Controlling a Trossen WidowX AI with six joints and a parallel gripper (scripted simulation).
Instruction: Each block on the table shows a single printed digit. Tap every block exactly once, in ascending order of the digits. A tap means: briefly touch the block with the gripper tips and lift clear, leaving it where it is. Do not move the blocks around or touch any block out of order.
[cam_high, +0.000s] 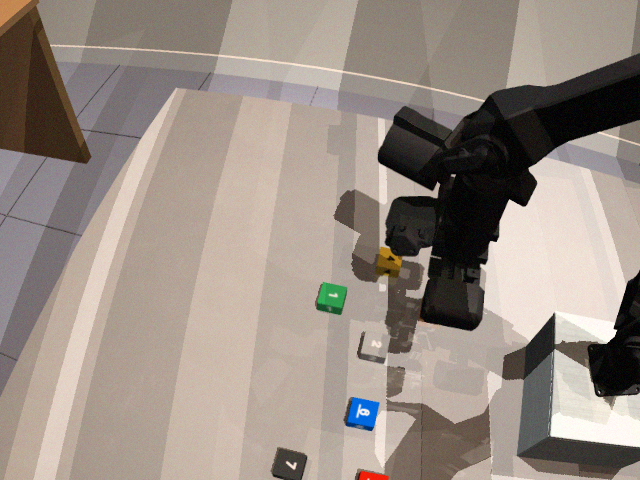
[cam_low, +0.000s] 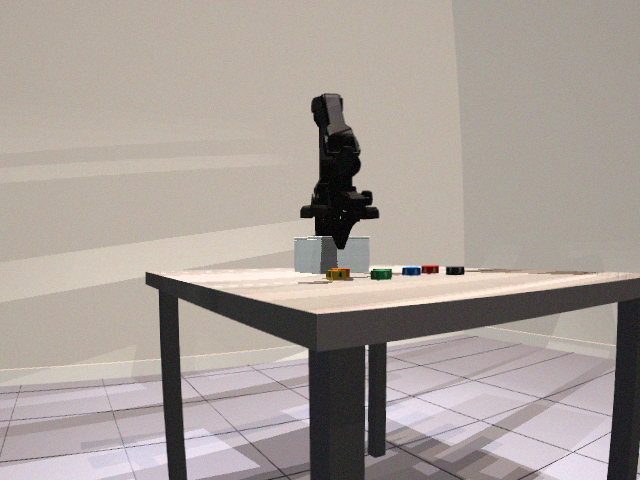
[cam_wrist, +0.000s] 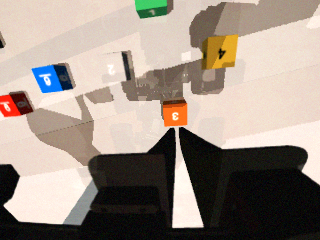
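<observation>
The orange block marked 3 lies 50 mm below my gripper tip. The rest, counted from my gripper tip: green block marked 1: 130 mm ahead, 50 mm below, 10 mm to the right; then grey block marked 2: 80 mm ahead, 60 mm to the left, 50 mm below; then yellow block marked 4: 70 mm to the right, 60 mm ahead, 50 mm below.
</observation>
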